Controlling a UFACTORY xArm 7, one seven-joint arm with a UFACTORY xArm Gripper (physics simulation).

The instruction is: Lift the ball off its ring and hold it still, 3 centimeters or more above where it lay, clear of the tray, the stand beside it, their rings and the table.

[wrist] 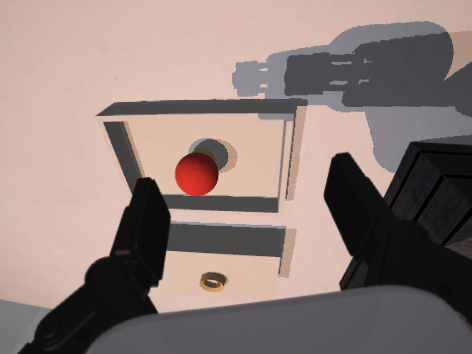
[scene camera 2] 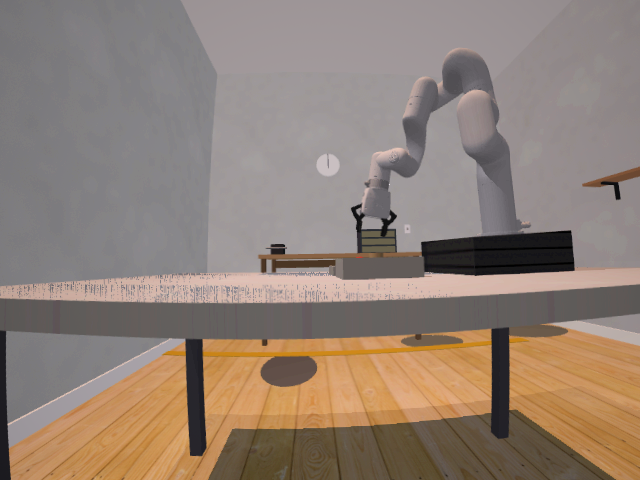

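Seen in the pictures: gripper, fingertip midpoint: (wrist: 245, 185) (scene camera 2: 370, 234); arm's base, origin of the base link: (scene camera 2: 499, 235).
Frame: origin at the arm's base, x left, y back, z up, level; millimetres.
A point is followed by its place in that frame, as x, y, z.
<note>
The red ball (wrist: 196, 174) {-116, -408, -54} sits inside the shallow walled tray (wrist: 200, 107) {-168, -410, -93}, with a sliver of its tan ring showing behind it. In the scene view a thin red strip of the ball (scene camera 2: 359, 257) {-91, -414, -52} shows over the top edge of the grey stand (scene camera 2: 379, 268) {148, -401, -82}. In the wrist view the stand (wrist: 250, 275) {61, -340, -57} is beside the tray and bears an empty tan ring (wrist: 213, 282) {92, -394, -56}. My gripper (scene camera 2: 371, 232) {-178, -360, 31} (wrist: 245, 185) {-178, -360, 31} is open and empty, above the tray and stand. In the wrist view the ball appears nearer the left finger. The ball's contact with its ring is hidden.
The black slatted base block (scene camera 2: 522, 252) {136, -41, -54} (wrist: 425, 195) {-120, -189, -50} under the arm stands to the right of the tray and stand. The pale table (scene camera 2: 232, 291) {367, -651, -105} (wrist: 50, 150) {-92, -614, -105} carries them, with the arm's shadow across it. A wooden bench (scene camera 2: 310, 256) stands farther back.
</note>
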